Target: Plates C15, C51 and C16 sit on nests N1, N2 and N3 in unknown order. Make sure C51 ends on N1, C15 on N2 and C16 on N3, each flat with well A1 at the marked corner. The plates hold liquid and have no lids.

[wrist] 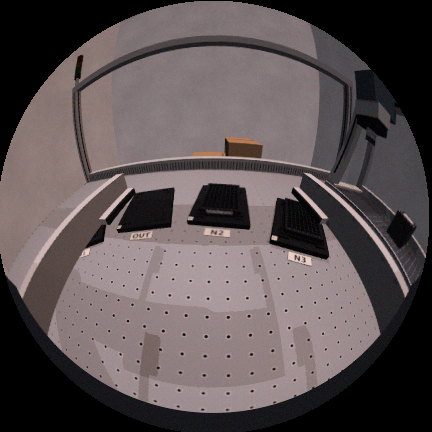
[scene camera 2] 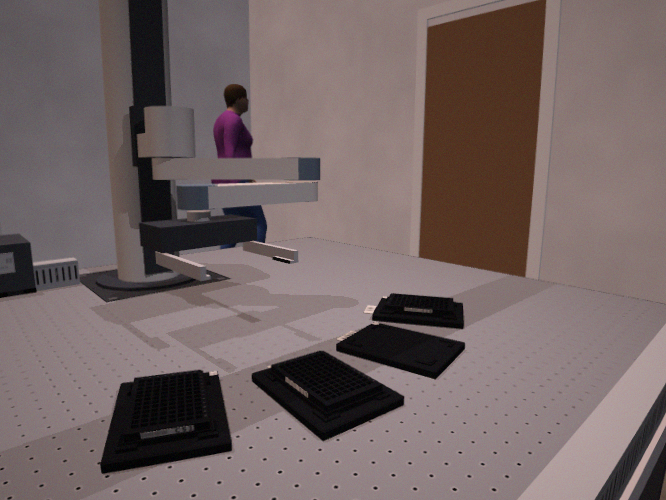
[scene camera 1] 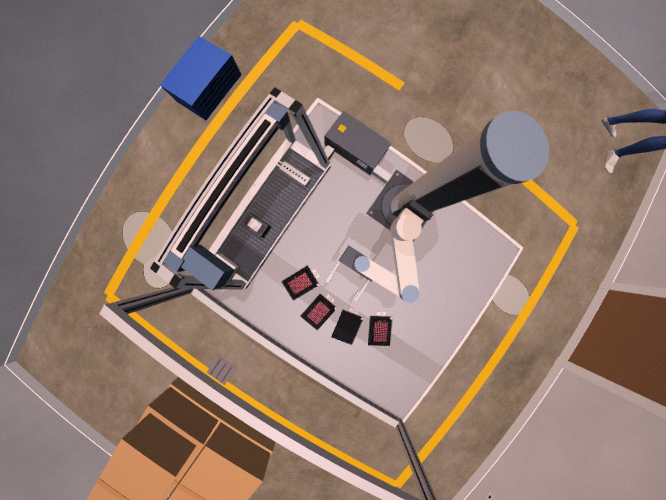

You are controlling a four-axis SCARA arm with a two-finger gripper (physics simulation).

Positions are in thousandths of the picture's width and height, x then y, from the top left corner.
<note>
I see my gripper (scene camera 2: 381, 529), an out nest (scene camera 2: 595, 695), a nest N1 (scene camera 2: 565, 633), a dark grey box (scene camera 1: 540, 285) and a nest N3 (wrist: 672, 564).
My gripper shows as well in the wrist view (wrist: 494, 411). The out nest shows as well in the wrist view (wrist: 328, 490).
</note>
